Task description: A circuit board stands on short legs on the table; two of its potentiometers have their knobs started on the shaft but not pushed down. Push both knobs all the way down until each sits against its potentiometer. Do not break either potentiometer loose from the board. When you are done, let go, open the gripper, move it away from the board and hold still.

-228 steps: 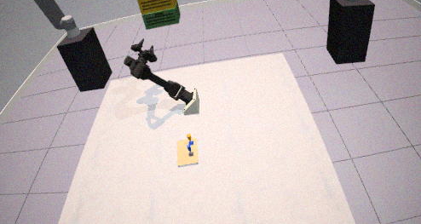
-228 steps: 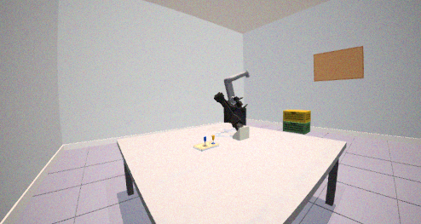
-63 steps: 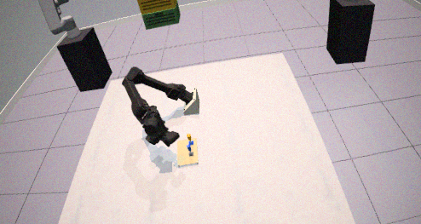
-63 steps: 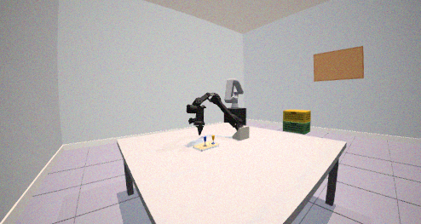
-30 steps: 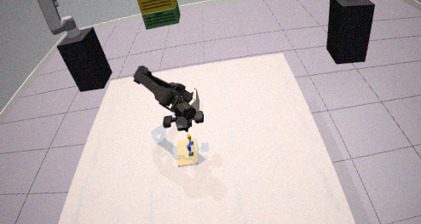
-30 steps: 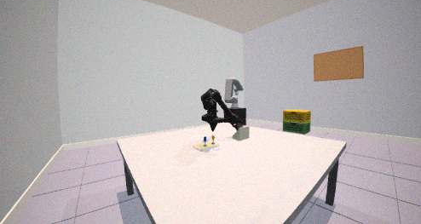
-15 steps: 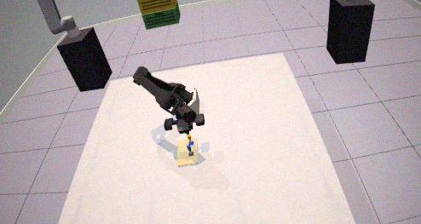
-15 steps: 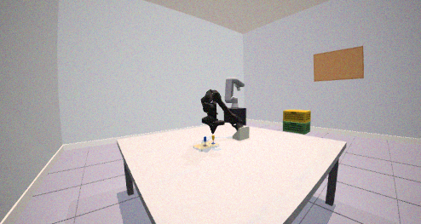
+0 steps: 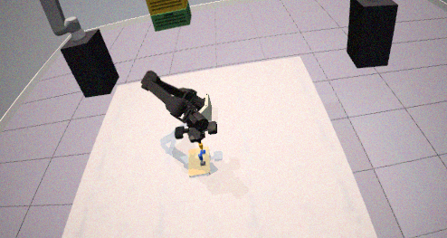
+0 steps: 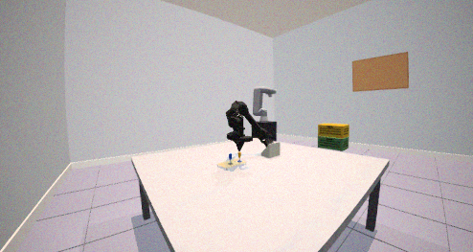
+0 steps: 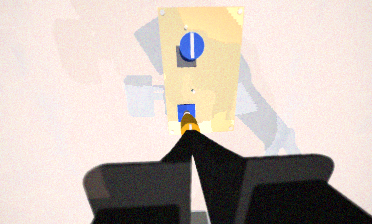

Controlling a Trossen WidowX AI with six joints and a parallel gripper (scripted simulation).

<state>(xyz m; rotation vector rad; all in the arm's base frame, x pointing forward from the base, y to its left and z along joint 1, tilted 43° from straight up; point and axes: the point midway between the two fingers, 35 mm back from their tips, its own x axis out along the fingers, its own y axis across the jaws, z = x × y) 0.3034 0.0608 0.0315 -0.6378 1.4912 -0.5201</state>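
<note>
Right now my gripper tip is 20 mm above the orange knob. Also, from my gripper tip: blue knob: 70 mm ahead, 10 mm below.
</note>
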